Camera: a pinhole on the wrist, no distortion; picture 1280 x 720 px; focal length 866.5 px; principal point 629.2 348.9 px. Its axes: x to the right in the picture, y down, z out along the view. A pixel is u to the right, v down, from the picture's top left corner.
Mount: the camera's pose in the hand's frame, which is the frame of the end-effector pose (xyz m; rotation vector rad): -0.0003 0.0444 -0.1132 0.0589 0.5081 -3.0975
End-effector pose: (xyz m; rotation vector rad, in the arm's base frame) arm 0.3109 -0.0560 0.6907 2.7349 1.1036 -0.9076
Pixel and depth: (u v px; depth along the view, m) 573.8 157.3 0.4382
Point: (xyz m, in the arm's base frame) 0.1474 -0.1331 0.4100
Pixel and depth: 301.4 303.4 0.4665
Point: 0.1765 0.0138 0.3349
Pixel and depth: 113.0 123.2 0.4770
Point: 0.2733 0.0002 0.2249
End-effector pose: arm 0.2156 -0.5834 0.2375 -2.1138 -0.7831 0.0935
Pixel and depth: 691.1 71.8 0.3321
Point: 0.1276 -0.4569 0.0530
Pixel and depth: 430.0 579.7 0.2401
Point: 0.1746 -0.4493 0.2564
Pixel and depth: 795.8 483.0 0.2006
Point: 0.1327 -0.5420 0.2235
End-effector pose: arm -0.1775 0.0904 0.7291 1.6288 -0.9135 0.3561
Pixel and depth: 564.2 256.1 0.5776
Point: -0.2149 -0.3390 0.5604
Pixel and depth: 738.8 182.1 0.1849
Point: -0.2288 0.0341 0.7017
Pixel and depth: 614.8 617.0 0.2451
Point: -0.1270 0.0059 0.6266
